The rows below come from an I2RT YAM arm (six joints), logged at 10 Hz.
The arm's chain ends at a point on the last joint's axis. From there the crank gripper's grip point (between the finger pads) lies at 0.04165 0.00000 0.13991 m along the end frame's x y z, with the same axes.
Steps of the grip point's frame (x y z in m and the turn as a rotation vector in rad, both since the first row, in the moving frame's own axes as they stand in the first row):
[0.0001, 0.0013, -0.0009, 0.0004, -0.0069, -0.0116]
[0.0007, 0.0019, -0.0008, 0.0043, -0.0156, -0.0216]
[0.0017, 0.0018, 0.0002, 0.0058, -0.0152, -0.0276]
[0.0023, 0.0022, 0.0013, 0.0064, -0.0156, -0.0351]
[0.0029, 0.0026, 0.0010, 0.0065, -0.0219, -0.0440]
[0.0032, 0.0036, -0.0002, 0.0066, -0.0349, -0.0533]
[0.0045, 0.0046, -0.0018, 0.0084, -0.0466, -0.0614]
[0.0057, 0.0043, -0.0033, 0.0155, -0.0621, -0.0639]
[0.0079, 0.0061, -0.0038, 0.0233, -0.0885, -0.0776]
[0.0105, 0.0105, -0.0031, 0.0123, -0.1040, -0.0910]
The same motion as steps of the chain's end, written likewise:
[0.0011, 0.0018, -0.0012, 0.0004, -0.0069, -0.0116]
[0.0029, 0.0034, -0.0014, 0.0043, -0.0156, -0.0216]
[0.0039, 0.0037, -0.0004, 0.0058, -0.0152, -0.0276]
[0.0045, 0.0045, 0.0007, 0.0064, -0.0156, -0.0351]
[0.0060, 0.0053, 0.0001, 0.0065, -0.0219, -0.0440]
[0.0082, 0.0066, -0.0016, 0.0066, -0.0349, -0.0533]
[0.0112, 0.0081, -0.0036, 0.0084, -0.0466, -0.0614]
[0.0146, 0.0089, -0.0056, 0.0155, -0.0621, -0.0639]
[0.0207, 0.0121, -0.0069, 0.0233, -0.0885, -0.0776]
[0.0255, 0.0154, -0.0066, 0.0123, -0.1040, -0.0910]

